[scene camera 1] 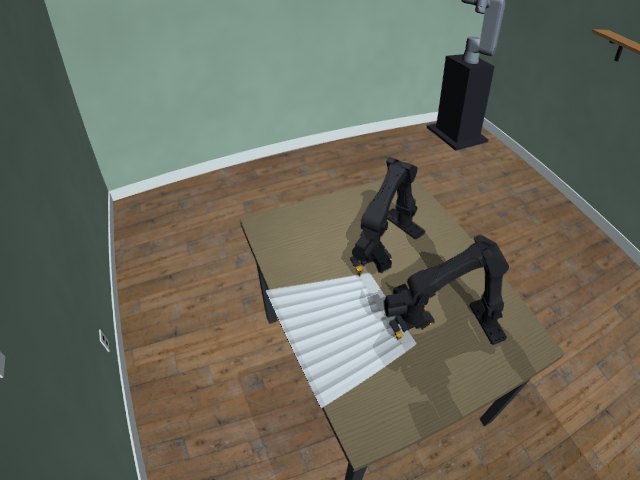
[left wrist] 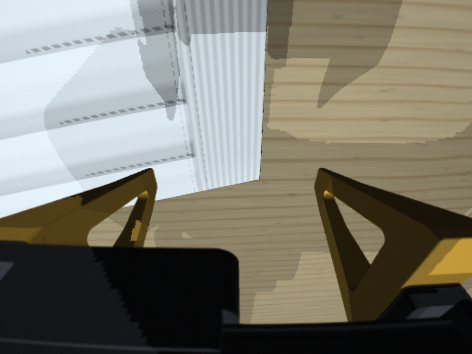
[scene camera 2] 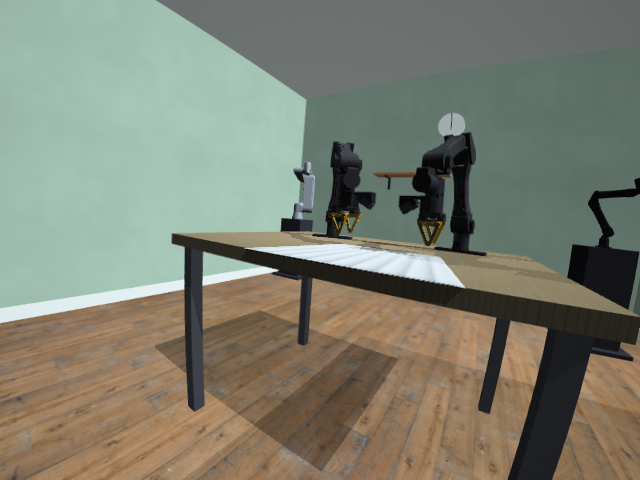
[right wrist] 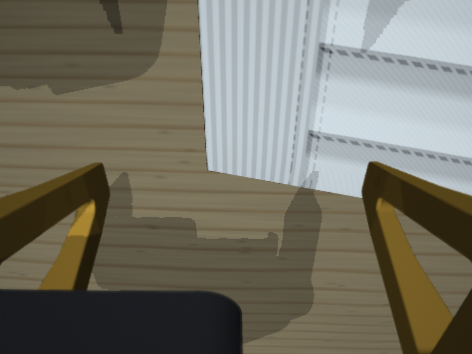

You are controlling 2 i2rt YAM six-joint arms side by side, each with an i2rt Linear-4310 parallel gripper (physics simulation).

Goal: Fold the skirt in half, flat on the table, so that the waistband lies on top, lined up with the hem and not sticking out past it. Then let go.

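Note:
The white pleated skirt (scene camera 1: 330,330) (scene camera 2: 392,260) (left wrist: 30,100) (right wrist: 400,105) lies flat and unfolded. Its wide hem is along the table edge and its ribbed waistband (scene camera 1: 373,283) (left wrist: 227,100) (right wrist: 250,100) is toward the arms. My left gripper (scene camera 1: 414,330) (scene camera 2: 429,242) (left wrist: 235,177) is open and empty above one waistband end; that corner shows between its fingertips in the left wrist view. My right gripper (scene camera 1: 375,267) (scene camera 2: 344,232) (right wrist: 235,176) is open and empty above the table just beyond the other end. Part of the waistband is hidden behind the left arm in scene camera 1.
The wooden table (scene camera 1: 305,232) (scene camera 2: 558,294) carries both arms, whose bases stand along the side opposite the hem. A grey arm on a black pedestal (scene camera 1: 462,98) (scene camera 2: 296,225) stands away from the table. A wooden shelf (scene camera 1: 617,38) is on the wall.

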